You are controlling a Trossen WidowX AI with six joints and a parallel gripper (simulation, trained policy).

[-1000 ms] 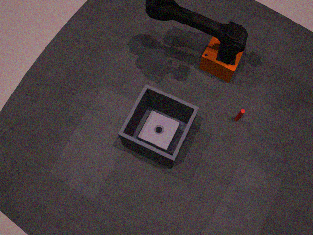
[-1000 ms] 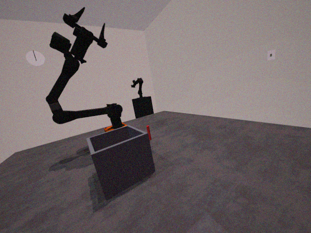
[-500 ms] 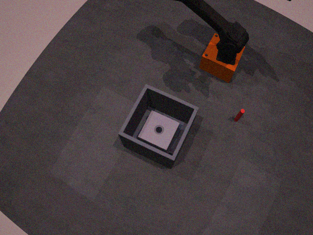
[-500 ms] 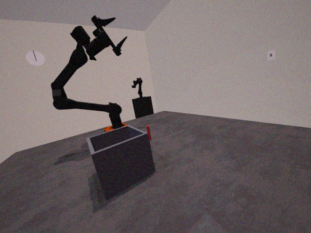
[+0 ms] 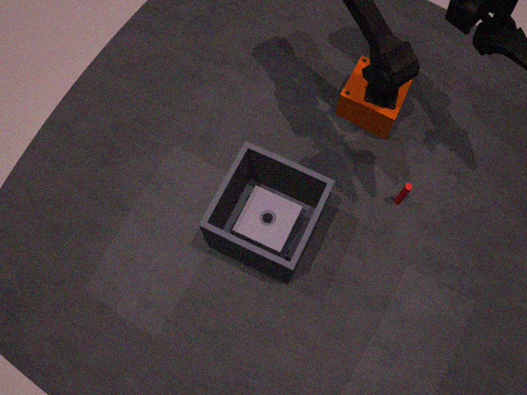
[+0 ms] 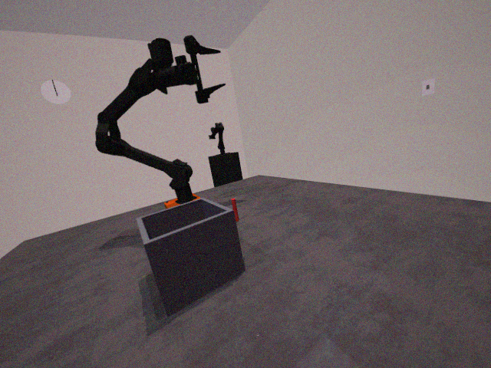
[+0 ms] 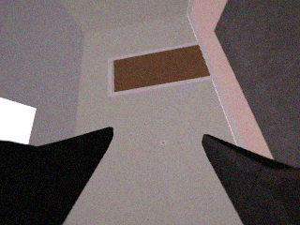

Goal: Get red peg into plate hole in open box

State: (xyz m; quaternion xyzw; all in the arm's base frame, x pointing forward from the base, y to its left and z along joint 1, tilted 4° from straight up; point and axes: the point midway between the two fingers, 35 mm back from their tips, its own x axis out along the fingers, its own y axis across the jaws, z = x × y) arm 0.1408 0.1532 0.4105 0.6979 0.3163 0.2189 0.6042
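Right now the red peg is 10 mm ahead of my gripper tip, 60 mm to the right of it and 460 mm below it. From my gripper tip the other things lie so: pale plate 140 mm ahead, 290 mm to the right, 450 mm below.
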